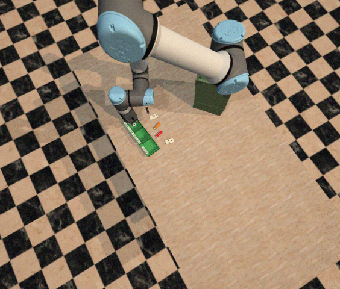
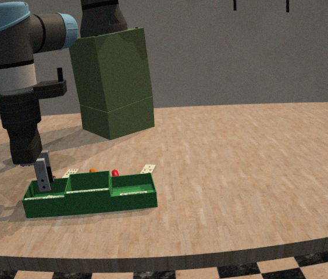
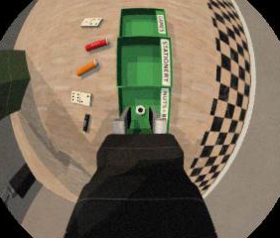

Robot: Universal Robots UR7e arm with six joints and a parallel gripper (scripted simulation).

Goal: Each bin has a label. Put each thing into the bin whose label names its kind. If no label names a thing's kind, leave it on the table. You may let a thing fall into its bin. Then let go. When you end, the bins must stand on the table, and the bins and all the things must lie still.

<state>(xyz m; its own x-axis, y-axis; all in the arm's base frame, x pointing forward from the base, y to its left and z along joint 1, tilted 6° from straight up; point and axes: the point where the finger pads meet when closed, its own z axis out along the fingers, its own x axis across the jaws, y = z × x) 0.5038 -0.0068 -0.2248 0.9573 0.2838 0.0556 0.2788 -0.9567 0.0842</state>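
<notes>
My gripper is now 5 cm above the white nut. From my hand the other things lie so: black cylinder (11 cm behind, 6 cm to the right, 5 cm below); then orange cylinder (12 cm behind, 6 cm to the left, 5 cm below); then three joined green bins (2 cm behind, 8 cm to the left, 4 cm below).
</notes>
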